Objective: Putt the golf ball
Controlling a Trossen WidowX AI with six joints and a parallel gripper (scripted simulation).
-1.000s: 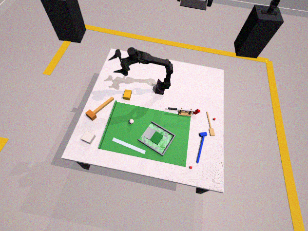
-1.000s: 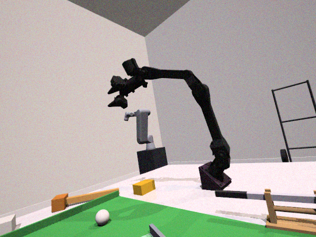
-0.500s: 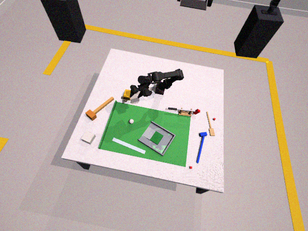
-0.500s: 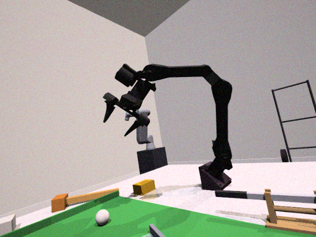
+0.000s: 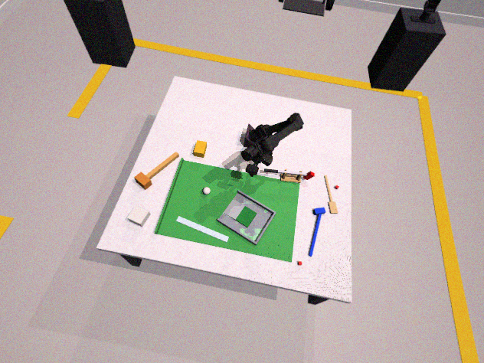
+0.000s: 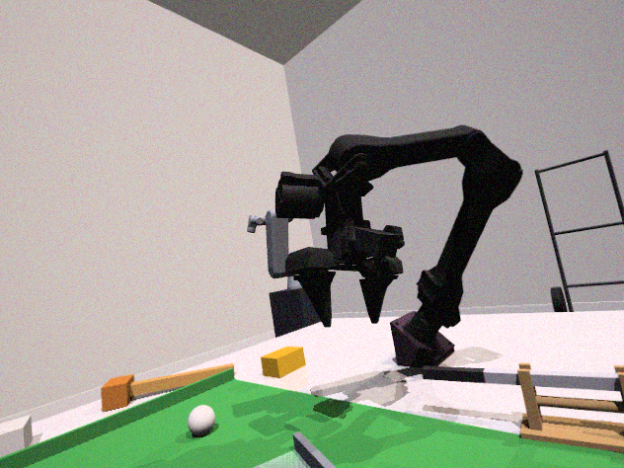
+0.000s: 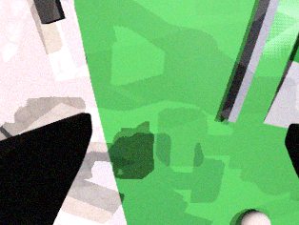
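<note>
The red putter is 7 cm behind my gripper tip, 22 cm to the left of it and 9 cm below it. Also, from my gripper tip: wooden rack 7 cm behind, 23 cm to the left, 11 cm below; white golf ball 10 cm ahead, 25 cm to the right, 12 cm below; green mat 17 cm ahead, 10 cm to the right, 15 cm below.
</note>
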